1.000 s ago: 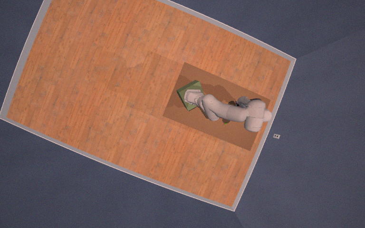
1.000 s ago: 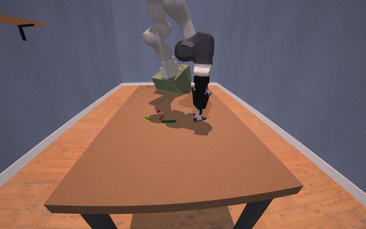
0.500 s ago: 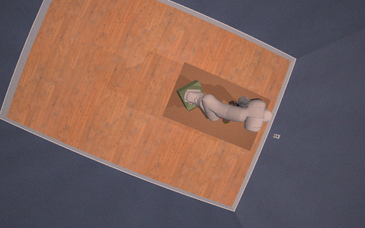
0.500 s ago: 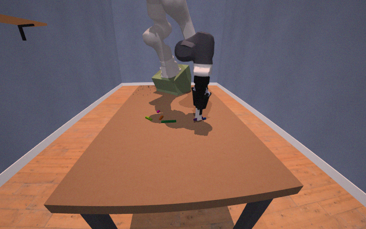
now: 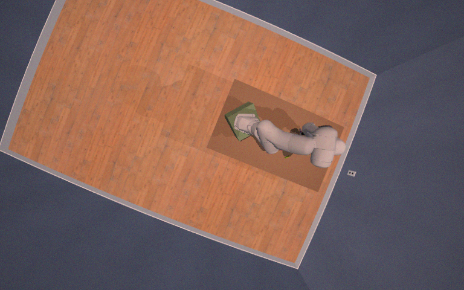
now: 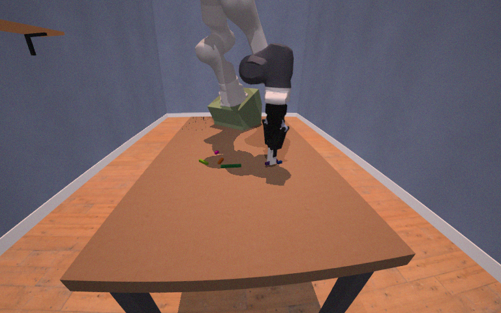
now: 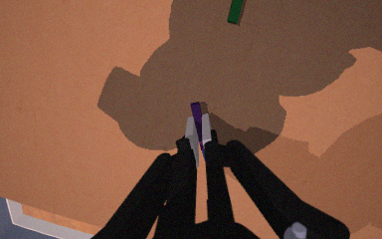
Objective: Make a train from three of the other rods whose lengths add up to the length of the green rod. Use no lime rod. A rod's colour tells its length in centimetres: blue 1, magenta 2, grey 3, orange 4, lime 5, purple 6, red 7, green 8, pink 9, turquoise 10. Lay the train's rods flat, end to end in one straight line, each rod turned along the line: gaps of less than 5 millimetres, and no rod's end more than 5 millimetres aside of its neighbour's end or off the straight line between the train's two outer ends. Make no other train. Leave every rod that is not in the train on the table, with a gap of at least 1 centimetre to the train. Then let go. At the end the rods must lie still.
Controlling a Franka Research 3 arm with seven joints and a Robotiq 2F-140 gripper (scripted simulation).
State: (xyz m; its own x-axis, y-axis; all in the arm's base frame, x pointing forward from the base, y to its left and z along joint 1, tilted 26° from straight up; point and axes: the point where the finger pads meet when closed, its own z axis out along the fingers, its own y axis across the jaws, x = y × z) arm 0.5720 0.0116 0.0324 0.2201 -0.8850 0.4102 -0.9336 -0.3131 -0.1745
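Right now my hand is 30 mm above the purple rod. Round my hand: green rod: 160 mm to the right, 40 mm below, 40 mm behind; then orange rod: 190 mm to the right, 90 mm behind, 40 mm below; then magenta rod: 190 mm to the right, 180 mm behind, 40 mm below.
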